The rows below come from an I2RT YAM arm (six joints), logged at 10 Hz.
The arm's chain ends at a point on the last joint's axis. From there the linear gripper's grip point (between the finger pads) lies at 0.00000 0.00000 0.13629 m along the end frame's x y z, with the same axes.
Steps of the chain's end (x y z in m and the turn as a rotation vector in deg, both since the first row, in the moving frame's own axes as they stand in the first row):
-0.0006, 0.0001, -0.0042, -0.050, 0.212, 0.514
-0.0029, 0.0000, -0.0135, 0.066, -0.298, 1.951
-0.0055, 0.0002, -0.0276, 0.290, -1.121, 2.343
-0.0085, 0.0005, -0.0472, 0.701, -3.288, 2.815
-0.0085, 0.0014, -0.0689, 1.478, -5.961, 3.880
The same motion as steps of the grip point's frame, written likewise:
-0.0001, 0.0002, -0.0042, -0.050, 0.212, 0.514
-0.0036, -0.0002, -0.0135, 0.066, -0.298, 1.951
-0.0082, -0.0005, -0.0276, 0.290, -1.121, 2.343
-0.0163, -0.0014, -0.0474, 0.701, -3.288, 2.815
-0.0225, -0.0026, -0.0697, 1.478, -5.961, 3.880

